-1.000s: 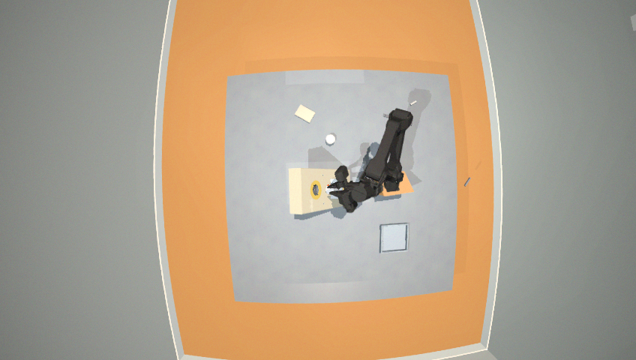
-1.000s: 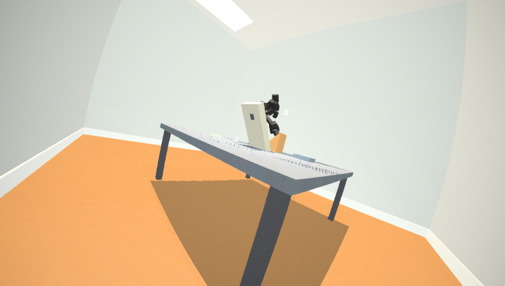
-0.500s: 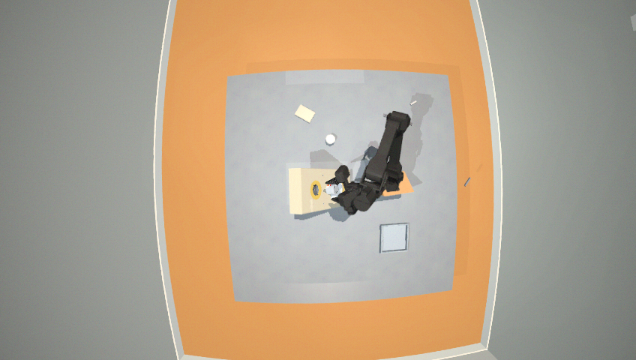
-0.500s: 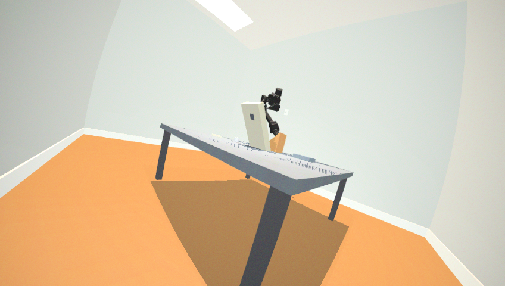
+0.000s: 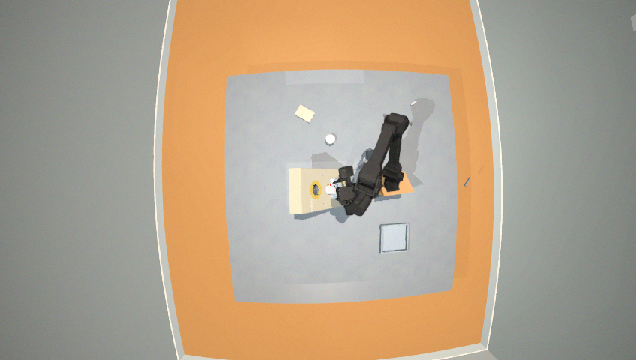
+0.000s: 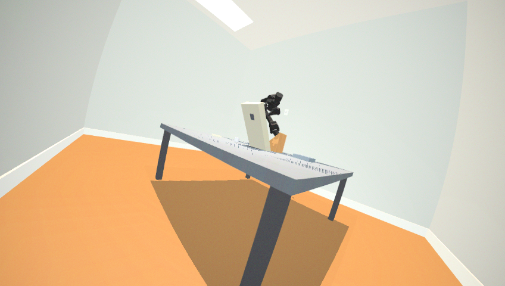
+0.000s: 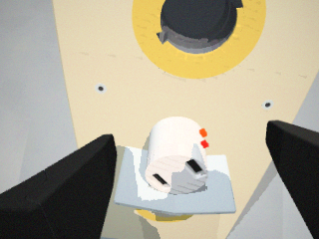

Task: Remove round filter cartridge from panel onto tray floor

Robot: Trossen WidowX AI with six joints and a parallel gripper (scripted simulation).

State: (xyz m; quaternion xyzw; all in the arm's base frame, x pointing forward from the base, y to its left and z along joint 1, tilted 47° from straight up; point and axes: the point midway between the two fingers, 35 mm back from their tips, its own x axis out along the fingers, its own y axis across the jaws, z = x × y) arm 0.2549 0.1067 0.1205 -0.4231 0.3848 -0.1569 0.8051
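Now: the round filter cartridge 9 cm below my gripper tip. The rest, counted from my gripper tip: square tray (31 cm behind, 30 cm to the left, 26 cm below); service panel (11 cm below, 4 cm ahead, 1 cm to the right).
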